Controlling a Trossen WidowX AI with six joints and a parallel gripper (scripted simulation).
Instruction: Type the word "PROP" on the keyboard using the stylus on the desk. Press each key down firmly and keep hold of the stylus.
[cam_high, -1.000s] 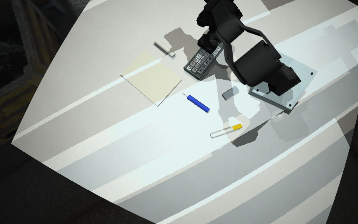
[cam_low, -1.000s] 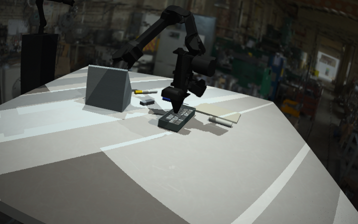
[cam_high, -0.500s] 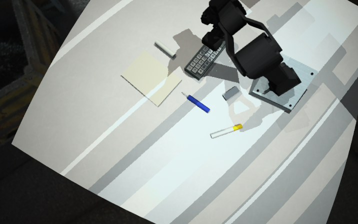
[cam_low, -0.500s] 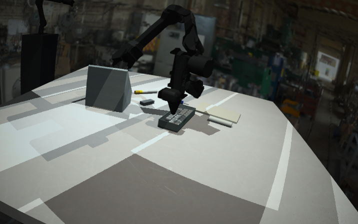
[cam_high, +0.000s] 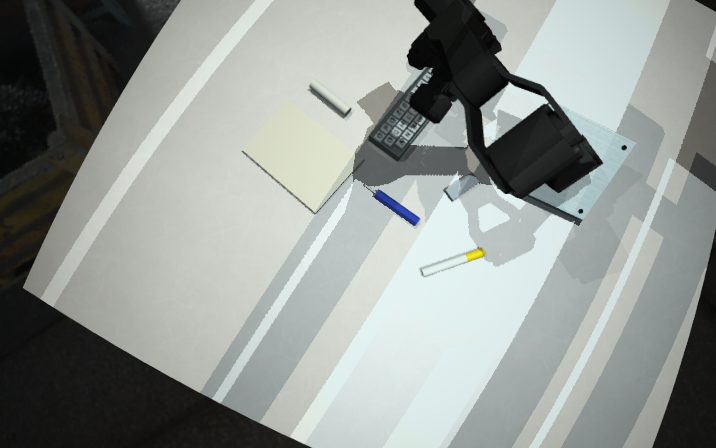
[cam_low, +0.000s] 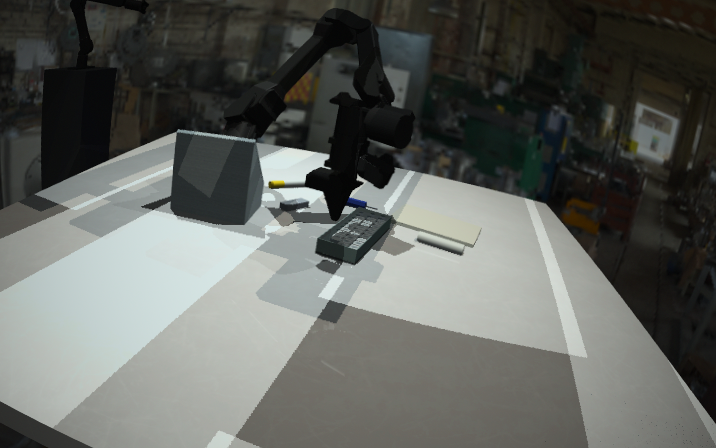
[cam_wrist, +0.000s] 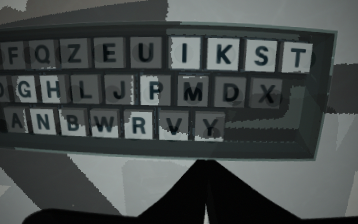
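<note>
My gripper tip is now 4 cm short of the blue stylus, 22 cm to the right of it and 3 cm above it. Also, from my gripper tip: white cylinder: 21 cm ahead, 7 cm to the left, 3 cm below; small grey block: 9 cm behind, 14 cm to the left, 3 cm below; pale notepad: 21 cm ahead, 20 cm to the left, 4 cm below.
</note>
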